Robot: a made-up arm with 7 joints. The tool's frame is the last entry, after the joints.
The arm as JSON. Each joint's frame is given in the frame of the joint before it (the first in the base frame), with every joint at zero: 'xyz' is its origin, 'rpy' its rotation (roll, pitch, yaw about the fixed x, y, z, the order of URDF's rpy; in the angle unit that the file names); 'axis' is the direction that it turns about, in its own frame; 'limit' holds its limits. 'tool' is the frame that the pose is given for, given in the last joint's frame.
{
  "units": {
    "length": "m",
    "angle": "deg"
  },
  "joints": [
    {
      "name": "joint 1",
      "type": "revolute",
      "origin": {
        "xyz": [
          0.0,
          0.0,
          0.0
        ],
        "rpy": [
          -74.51,
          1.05,
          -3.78
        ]
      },
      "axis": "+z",
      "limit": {
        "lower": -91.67,
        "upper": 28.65
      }
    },
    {
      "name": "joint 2",
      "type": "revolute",
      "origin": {
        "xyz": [
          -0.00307,
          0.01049,
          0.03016
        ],
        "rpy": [
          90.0,
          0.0,
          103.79
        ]
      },
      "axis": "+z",
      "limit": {
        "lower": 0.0,
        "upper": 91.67
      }
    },
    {
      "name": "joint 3",
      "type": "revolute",
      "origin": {
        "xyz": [
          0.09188,
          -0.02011,
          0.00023
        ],
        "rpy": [
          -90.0,
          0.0,
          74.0
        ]
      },
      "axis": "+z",
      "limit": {
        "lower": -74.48,
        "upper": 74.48
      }
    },
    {
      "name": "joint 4",
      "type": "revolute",
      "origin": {
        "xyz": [
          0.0,
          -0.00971,
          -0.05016
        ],
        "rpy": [
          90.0,
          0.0,
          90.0
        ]
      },
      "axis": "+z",
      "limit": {
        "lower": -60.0,
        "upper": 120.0
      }
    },
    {
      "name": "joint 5",
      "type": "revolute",
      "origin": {
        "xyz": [
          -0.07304,
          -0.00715,
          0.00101
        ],
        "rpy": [
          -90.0,
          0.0,
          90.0
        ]
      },
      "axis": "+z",
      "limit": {
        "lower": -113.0,
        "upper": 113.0
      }
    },
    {
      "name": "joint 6",
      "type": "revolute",
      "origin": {
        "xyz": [
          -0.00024,
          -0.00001,
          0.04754
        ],
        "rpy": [
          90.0,
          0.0,
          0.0
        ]
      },
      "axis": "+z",
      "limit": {
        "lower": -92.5,
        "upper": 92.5
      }
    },
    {
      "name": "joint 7",
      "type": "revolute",
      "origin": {
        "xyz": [
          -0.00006,
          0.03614,
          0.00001
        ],
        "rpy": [
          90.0,
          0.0,
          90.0
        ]
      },
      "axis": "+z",
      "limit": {
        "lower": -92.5,
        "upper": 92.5
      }
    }
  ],
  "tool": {
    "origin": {
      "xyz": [
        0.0,
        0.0,
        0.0
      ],
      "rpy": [
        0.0,
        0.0,
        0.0
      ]
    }
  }
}
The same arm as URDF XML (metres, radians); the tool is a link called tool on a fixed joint. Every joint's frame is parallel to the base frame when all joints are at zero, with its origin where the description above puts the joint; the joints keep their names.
<robot name="arm">
<link name="base"/>
<link name="link1"/>
<link name="link2"/>
<link name="link3"/>
<link name="link4"/>
<link name="link5"/>
<link name="link6"/>
<link name="link7"/>
<link name="tool"/>
<joint name="joint 1" type="revolute"><parent link="base"/><child link="link1"/><origin xyz="0.0000 0.0000 0.0000" rpy="0.0000 0.0000 0.0000"/><axis xyz="0.068398 0.961269 0.266991"/><limit lower="-1.5999" upper="0.5000"/></joint>
<joint name="joint 2" type="revolute"><parent link="link1"/><child link="link2"/><origin xyz="-0.0010 0.0320 -0.0020" rpy="0.0000 0.0000 0.0000"/><axis xyz="0.968889 -0.0002 -0.247497"/><limit lower="0.0000" upper="1.5999"/></joint>
<joint name="joint 3" type="revolute"><parent link="link2"/><child link="link3"/><origin xyz="-0.0230 0.0060 -0.0910" rpy="0.0000 0.0000 0.0000"/><axis xyz="0.247497 0 0.968889"/><limit lower="-1.2999" upper="1.2999"/></joint>
<joint name="joint 4" type="revolute"><parent link="link3"/><child link="link4"/><origin xyz="-0.0030 0.0000 -0.0510" rpy="0.0000 0.0000 0.0000"/><axis xyz="0.0002 1 0"/><limit lower="-1.0472" upper="2.0944"/></joint>
<joint name="joint 5" type="revolute"><parent link="link4"/><child link="link5"/><origin xyz="0.0690 0.0010 -0.0250" rpy="0.0000 0.0000 0.0000"/><axis xyz="0.968889 -0.0002 -0.247497"/><limit lower="-1.9722" upper="1.9722"/></joint>
<joint name="joint 6" type="revolute"><parent link="link5"/><child link="link6"/><origin xyz="0.0460 0.0000 -0.0120" rpy="0.0000 0.0000 0.0000"/><axis xyz="0.0002 1 0"/><limit lower="-1.6144" upper="1.6144"/></joint>
<joint name="joint 7" type="revolute"><parent link="link6"/><child link="link7"/><origin xyz="0.0350 0.0000 -0.0090" rpy="0.0000 0.0000 0.0000"/><axis xyz="0.247497 0 0.968889"/><limit lower="-1.6144" upper="1.6144"/></joint>
<joint name="tool_joint" type="fixed"><parent link="link7"/><child link="tool"/><origin xyz="0.0000 0.0000 0.0000" rpy="0.0000 0.2501 -0.0002"/></joint>
</robot>

